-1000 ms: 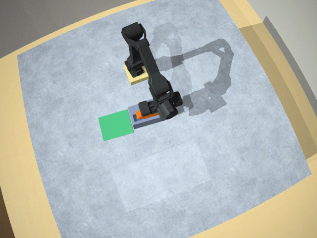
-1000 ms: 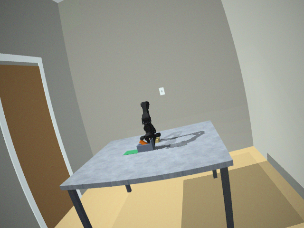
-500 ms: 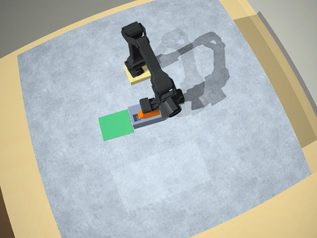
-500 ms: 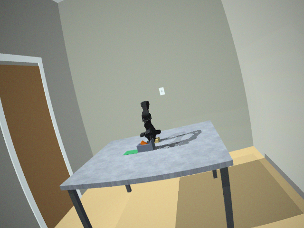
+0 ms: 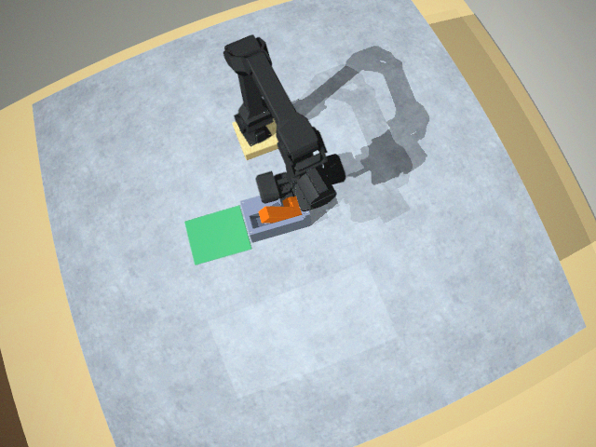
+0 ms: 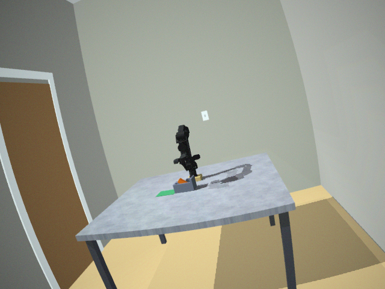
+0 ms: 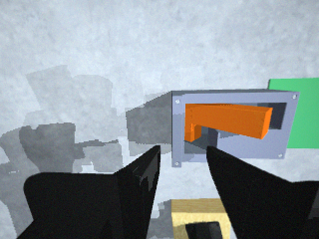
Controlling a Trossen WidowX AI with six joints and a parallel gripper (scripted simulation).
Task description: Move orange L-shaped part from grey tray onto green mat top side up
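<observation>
Now: gripper tip 2 cm past the orange L-shaped part, 4 cm to the left of it and 10 cm above it. The rest, counted from my gripper tip: green mat: 6 cm behind, 21 cm to the right, 16 cm below.
</observation>
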